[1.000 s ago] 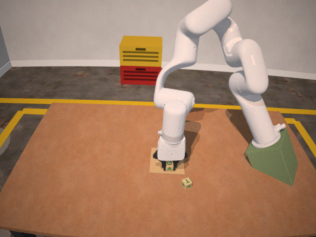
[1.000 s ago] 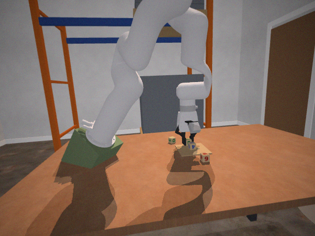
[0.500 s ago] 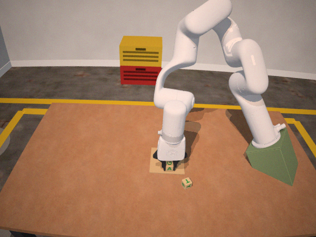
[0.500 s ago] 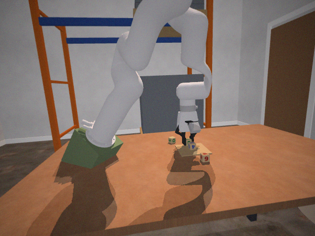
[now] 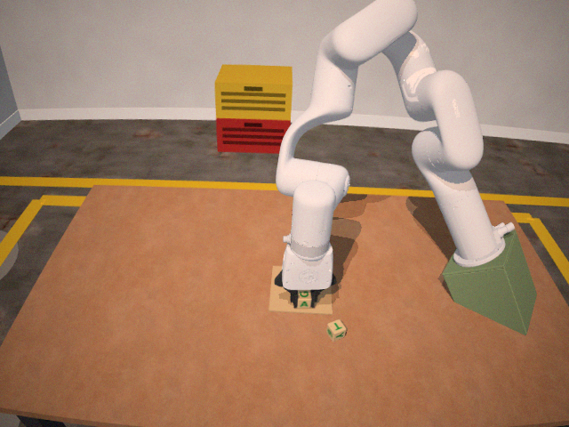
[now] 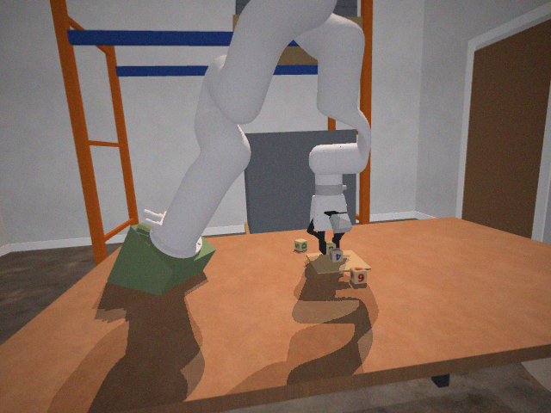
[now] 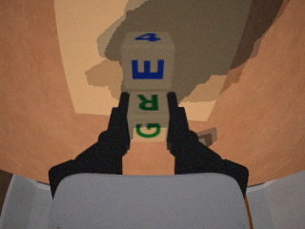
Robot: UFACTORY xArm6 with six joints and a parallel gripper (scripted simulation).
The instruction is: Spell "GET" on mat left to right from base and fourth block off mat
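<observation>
Right now my hand is 1 cm above the g block. Also, from my hand: tan mat: 5 cm to the right, 3 cm below; e block: 5 cm to the right, 1 cm below; t block: 5 cm behind, 9 cm to the left, 2 cm below.
</observation>
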